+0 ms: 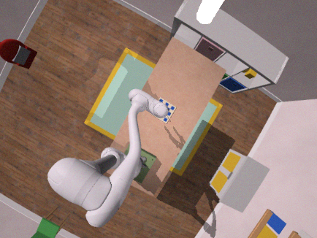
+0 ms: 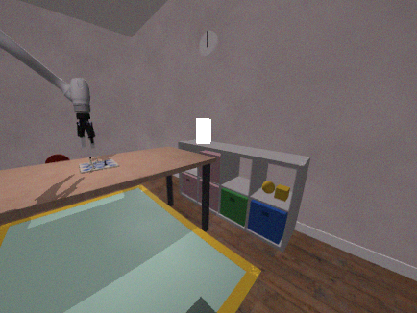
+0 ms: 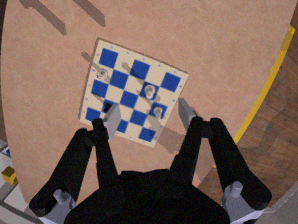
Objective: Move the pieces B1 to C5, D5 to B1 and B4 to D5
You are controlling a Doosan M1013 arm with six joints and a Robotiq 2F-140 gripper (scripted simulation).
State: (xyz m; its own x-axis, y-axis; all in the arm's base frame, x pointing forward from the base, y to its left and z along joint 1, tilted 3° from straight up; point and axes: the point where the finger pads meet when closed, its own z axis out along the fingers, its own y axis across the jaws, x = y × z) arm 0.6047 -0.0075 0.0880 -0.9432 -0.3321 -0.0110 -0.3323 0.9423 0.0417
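Right now my hand is 150 mm above the chessboard, 40 mm to the left of it and 40 mm short of it. The rest, counted from my hand: dark chess piece (130 mm below, 90 mm to the right, 70 mm ahead).
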